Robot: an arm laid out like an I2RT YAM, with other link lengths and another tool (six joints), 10 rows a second.
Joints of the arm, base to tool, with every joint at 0 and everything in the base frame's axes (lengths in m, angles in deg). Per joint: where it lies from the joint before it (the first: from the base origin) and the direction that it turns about. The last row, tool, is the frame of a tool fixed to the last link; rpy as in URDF.
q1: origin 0 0 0.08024 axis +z
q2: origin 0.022 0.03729 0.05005 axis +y
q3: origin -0.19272 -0.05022 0 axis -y
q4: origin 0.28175 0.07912 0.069 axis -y
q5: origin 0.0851 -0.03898 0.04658 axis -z
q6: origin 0.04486 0 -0.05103 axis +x
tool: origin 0.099 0.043 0.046 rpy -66.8 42.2 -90
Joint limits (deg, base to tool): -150..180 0..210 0..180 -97..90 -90..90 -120..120
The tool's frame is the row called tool.
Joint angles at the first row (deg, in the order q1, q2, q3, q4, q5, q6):
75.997 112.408 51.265 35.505 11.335 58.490
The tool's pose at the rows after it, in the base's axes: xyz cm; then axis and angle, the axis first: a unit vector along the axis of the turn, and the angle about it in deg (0 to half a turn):
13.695 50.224 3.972 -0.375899 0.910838 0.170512 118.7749
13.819 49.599 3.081 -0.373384 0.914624 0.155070 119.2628
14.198 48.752 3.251 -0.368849 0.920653 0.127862 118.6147
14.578 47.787 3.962 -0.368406 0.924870 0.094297 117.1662
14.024 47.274 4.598 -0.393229 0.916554 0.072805 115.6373
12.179 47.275 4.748 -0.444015 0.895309 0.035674 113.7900
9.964 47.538 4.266 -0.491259 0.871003 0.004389 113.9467
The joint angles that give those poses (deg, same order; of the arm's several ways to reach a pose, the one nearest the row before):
76.552 114.459 52.641 35.065 10.901 58.445
76.553 114.582 51.682 34.763 11.860 58.802
76.530 112.206 50.106 32.615 14.300 58.459
76.513 108.558 48.137 29.757 17.334 57.179
76.959 105.162 46.095 27.758 18.539 54.097
79.204 102.717 45.220 24.245 21.110 49.402
82.043 101.779 45.865 19.375 23.063 46.756

